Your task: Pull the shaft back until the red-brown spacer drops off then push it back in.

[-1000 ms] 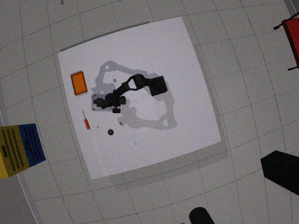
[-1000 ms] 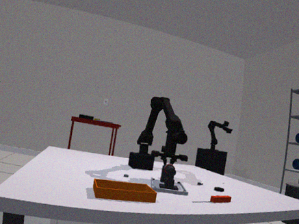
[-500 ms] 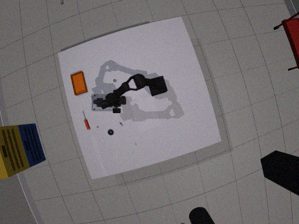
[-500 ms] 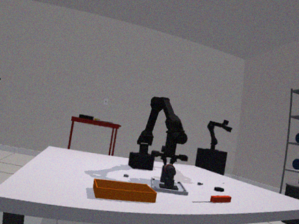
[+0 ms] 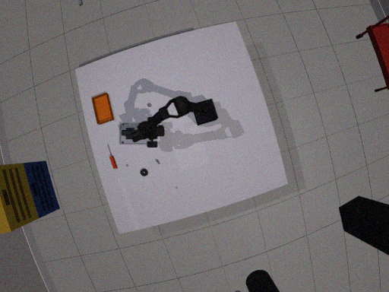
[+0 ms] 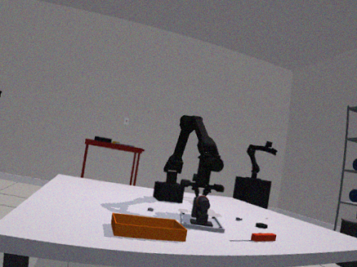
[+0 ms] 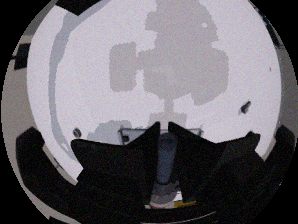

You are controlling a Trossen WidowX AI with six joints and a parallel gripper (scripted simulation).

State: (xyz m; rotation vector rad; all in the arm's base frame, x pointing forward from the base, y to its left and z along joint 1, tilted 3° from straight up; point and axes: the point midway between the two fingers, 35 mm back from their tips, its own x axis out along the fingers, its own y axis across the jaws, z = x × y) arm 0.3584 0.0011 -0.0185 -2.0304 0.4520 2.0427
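Right now the red-brown spacer is 11 cm ahead of my gripper tip, 4 cm to the right of it and 3 cm above it. From my gripper tip the other things lie so: red-handled screwdriver (36 cm ahead, 3 cm to the left, 4 cm below); orange tray (30 cm ahead, 31 cm to the right, 4 cm below).
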